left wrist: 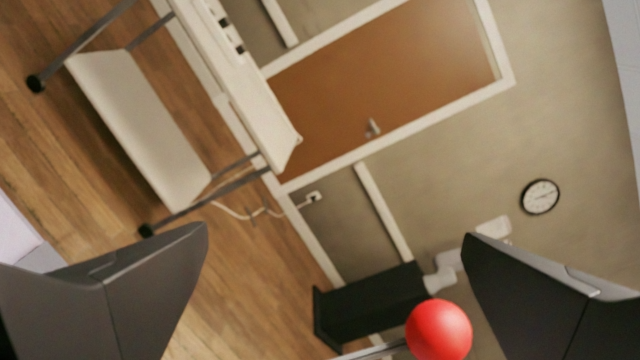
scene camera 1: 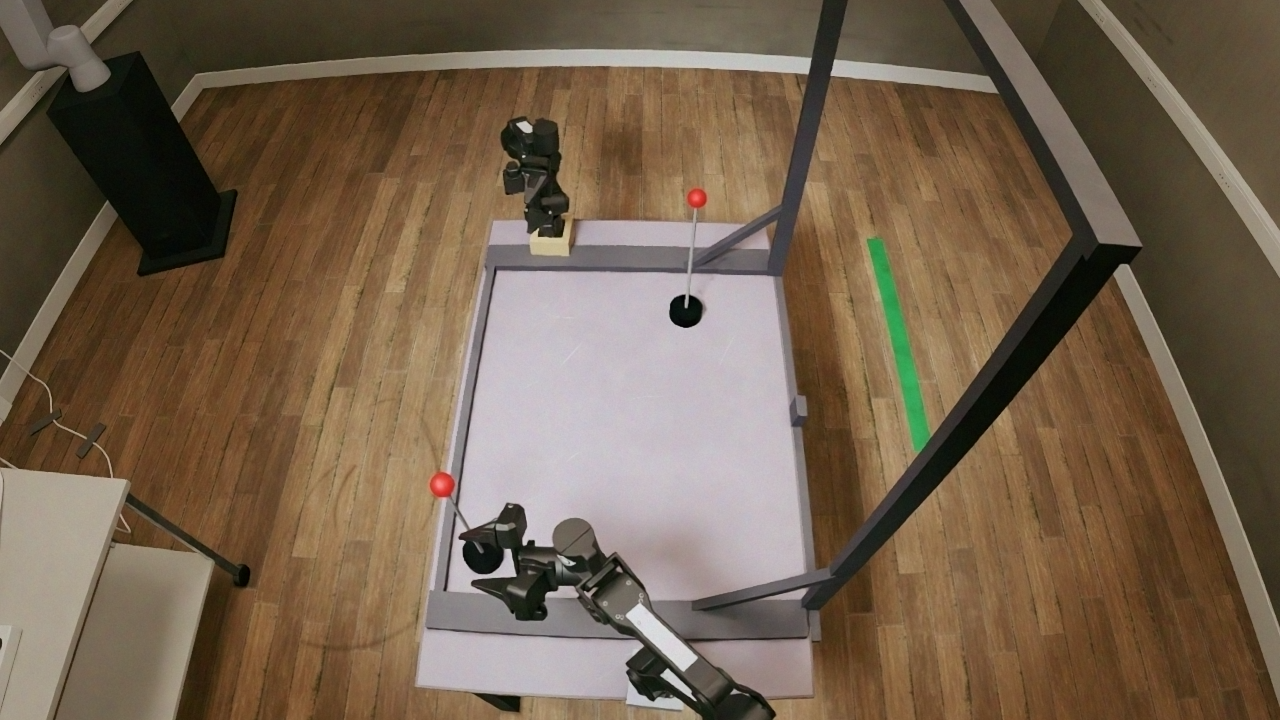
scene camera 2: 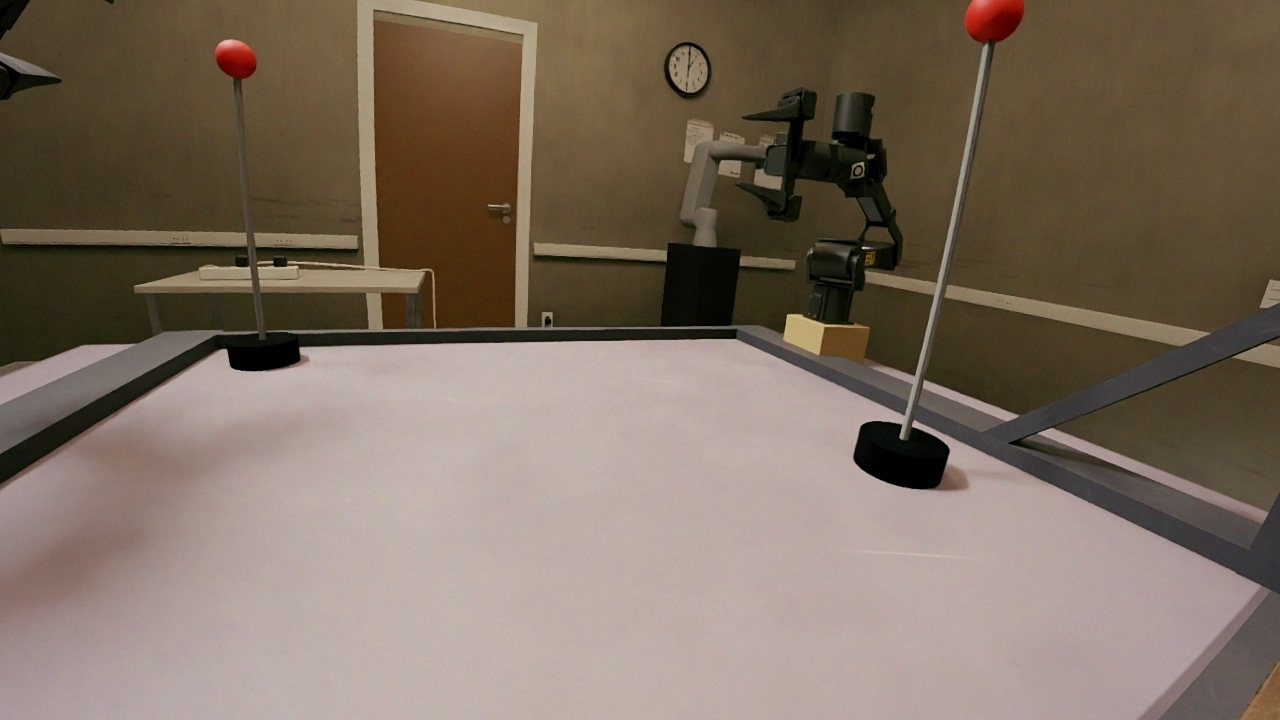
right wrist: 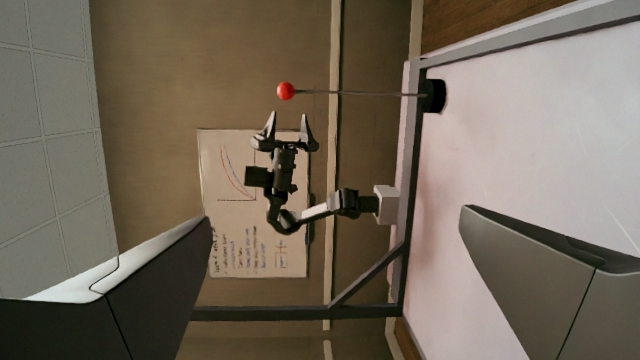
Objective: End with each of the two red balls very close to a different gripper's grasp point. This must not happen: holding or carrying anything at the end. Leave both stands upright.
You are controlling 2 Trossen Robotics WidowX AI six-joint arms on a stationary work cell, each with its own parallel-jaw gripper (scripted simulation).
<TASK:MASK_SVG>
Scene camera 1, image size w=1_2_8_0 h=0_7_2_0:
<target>my left gripper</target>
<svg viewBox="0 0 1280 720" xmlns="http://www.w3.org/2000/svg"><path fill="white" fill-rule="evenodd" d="M506 503L503 510L501 510L499 519L496 517L485 524L460 533L459 540L490 543L496 549L498 549L499 545L505 549L511 549L514 568L516 568L515 573L517 574L513 577L472 580L471 586L502 600L510 610L510 613L515 613L516 620L544 621L548 615L545 595L547 592L558 592L559 586L565 586L562 576L562 563L554 546L536 546L535 540L528 540L527 544L523 546L522 539L528 527L525 509L518 503Z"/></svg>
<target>my right gripper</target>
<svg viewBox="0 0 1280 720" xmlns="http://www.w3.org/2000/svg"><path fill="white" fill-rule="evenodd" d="M527 155L522 157L520 167L515 161L509 161L506 169L503 169L502 175L506 195L524 193L524 203L527 204L524 211L525 221L528 221L527 234L532 234L546 223L548 226L552 224L553 208L550 205L542 204L542 198L552 198L552 188L557 183L558 171L548 158Z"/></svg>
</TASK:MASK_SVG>
